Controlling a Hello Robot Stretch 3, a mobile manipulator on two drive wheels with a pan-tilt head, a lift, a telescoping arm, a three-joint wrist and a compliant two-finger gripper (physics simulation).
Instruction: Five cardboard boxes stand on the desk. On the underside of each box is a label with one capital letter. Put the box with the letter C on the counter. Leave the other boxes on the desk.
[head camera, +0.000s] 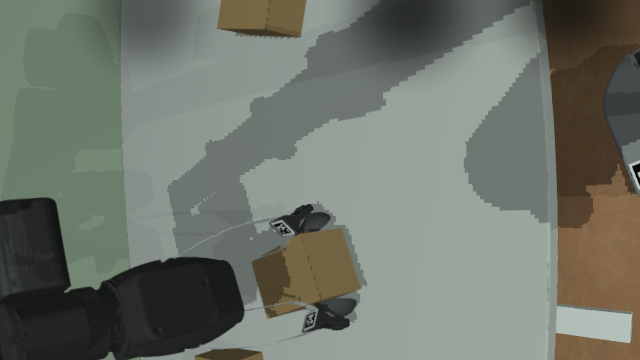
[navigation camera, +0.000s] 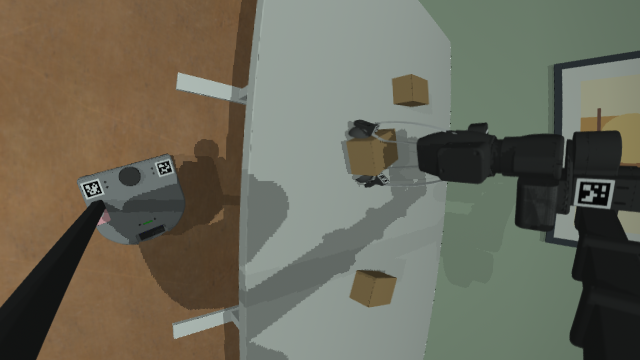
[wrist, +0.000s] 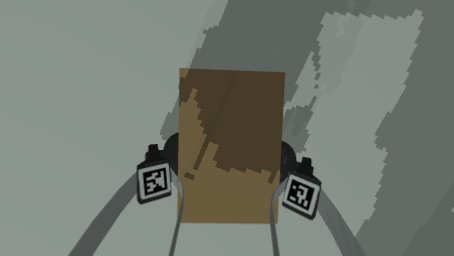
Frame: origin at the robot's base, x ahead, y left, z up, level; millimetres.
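Seen in the pictures: gripper, fingertip midpoint: (head camera: 335, 262) (navigation camera: 355, 155); robot's base, link origin: (navigation camera: 130, 175).
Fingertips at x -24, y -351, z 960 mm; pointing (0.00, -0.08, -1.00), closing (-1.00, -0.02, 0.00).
Offsets run from my fingertips to a thing's middle. Level surfaces: height alone.
My gripper (head camera: 327, 264) (navigation camera: 364, 154) (wrist: 230, 154) is shut on a brown cardboard box {3 mm ahead, 17 mm right, 31 mm up} (head camera: 332, 272) (navigation camera: 361, 161) (wrist: 230, 107), one finger on each side. This box is at or just above the top of the desk {9 mm down} (head camera: 425, 175) (navigation camera: 305, 150) (wrist: 75, 75); whether it touches cannot be told. Its underside is hidden. A second box {287 mm back, 20 mm left, 15 mm up} (head camera: 262, 15) (navigation camera: 373, 290) stands on the desk, at the top of the head view. A third box {102 mm ahead, 231 mm right, 15 mm up} (head camera: 229, 355) (navigation camera: 410, 91) stands near the held one, partly cut off in the head view. No label shows. The counter does not show.
My base (head camera: 625, 105) (navigation camera: 150, 200) is on the brown floor beside the desk's long edge. White desk feet (head camera: 595, 324) (navigation camera: 202, 87) stick out over the floor. A green wall (head camera: 60, 125) (navigation camera: 500, 75) with a framed picture (navigation camera: 558, 100) stands along the desk's far side, behind my wrist.
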